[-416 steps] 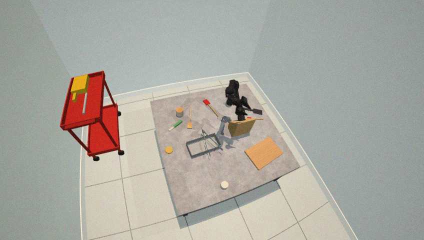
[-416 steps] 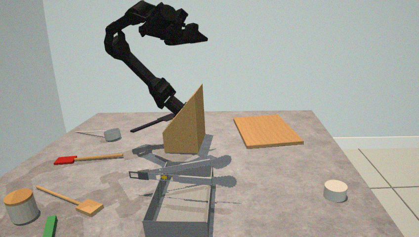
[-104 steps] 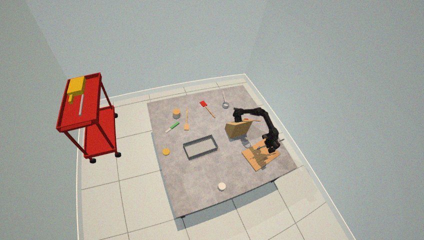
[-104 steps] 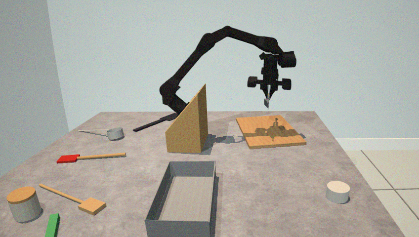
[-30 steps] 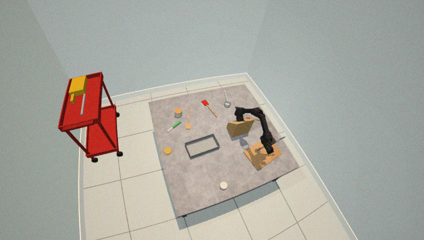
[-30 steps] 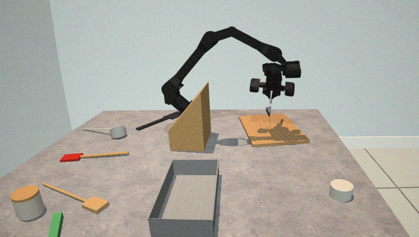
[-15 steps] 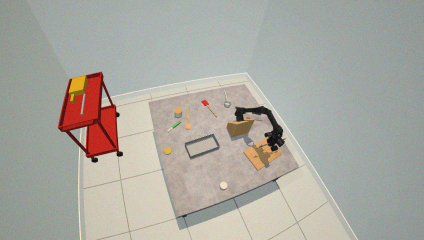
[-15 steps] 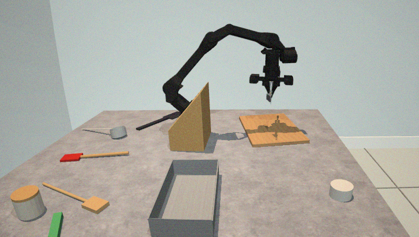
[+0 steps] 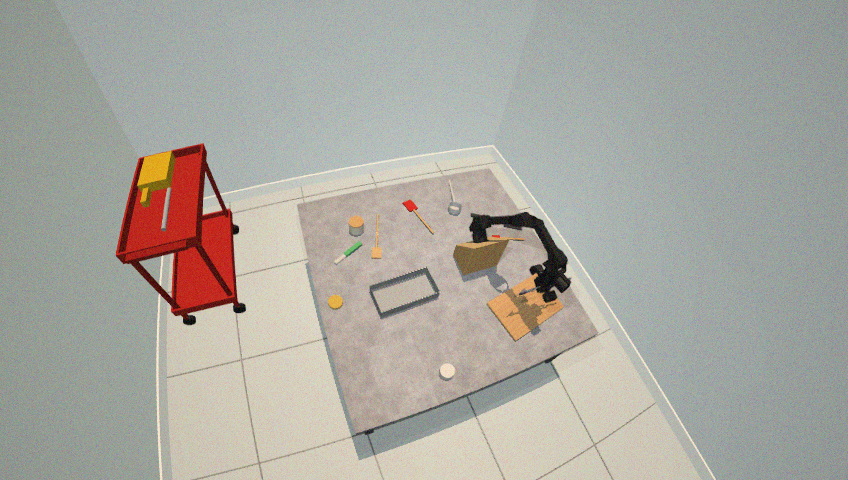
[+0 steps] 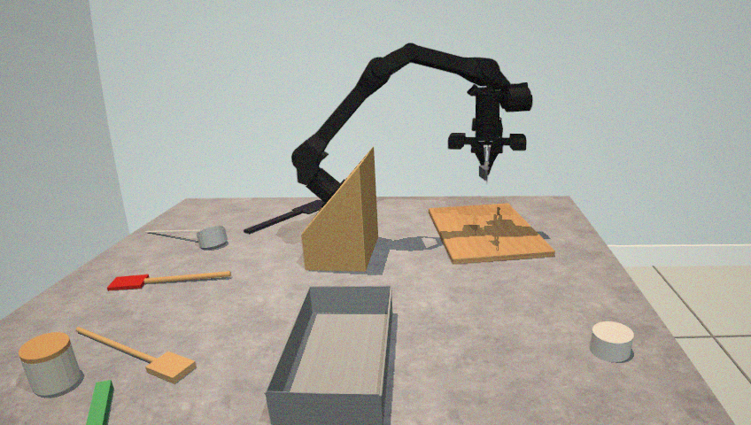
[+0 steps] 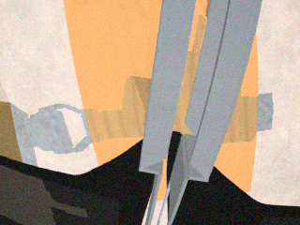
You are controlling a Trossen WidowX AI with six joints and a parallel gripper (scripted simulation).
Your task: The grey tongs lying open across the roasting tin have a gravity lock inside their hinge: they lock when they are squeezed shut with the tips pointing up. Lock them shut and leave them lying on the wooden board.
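My gripper tip is 5 cm short of the yellow lock piece and 3 cm below it. Round my gripper tip: grey roasting tin: 59 cm ahead, 22 cm to the right, 13 cm below; then white cylinder: 52 cm ahead, 21 cm to the left, 14 cm below; then wooden board: 15 cm below.
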